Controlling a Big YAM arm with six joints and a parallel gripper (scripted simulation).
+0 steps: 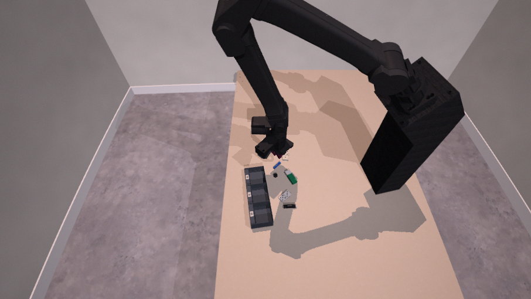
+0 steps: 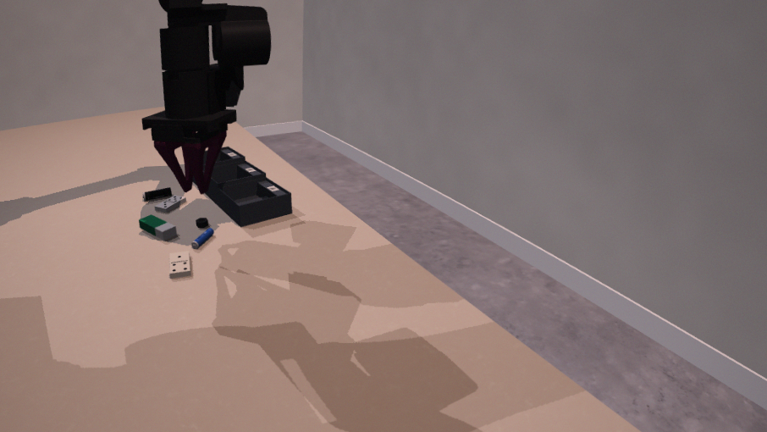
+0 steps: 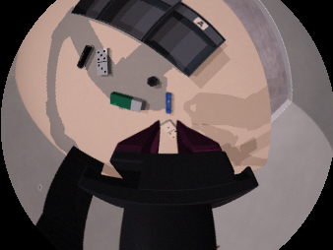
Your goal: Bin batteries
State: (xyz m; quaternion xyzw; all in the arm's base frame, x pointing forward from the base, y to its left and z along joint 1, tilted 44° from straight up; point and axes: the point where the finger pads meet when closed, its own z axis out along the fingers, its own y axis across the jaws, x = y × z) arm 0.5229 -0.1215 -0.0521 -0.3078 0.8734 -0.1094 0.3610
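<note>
Right now my hand is 70 mm above the blue battery. From my hand the other things lie so: black button cell: 20 mm ahead, 50 mm to the left, 80 mm below; then green-and-white eraser: 40 mm behind, 60 mm to the left, 70 mm below; then white domino: 50 mm behind, 50 mm to the right, 70 mm below.
</note>
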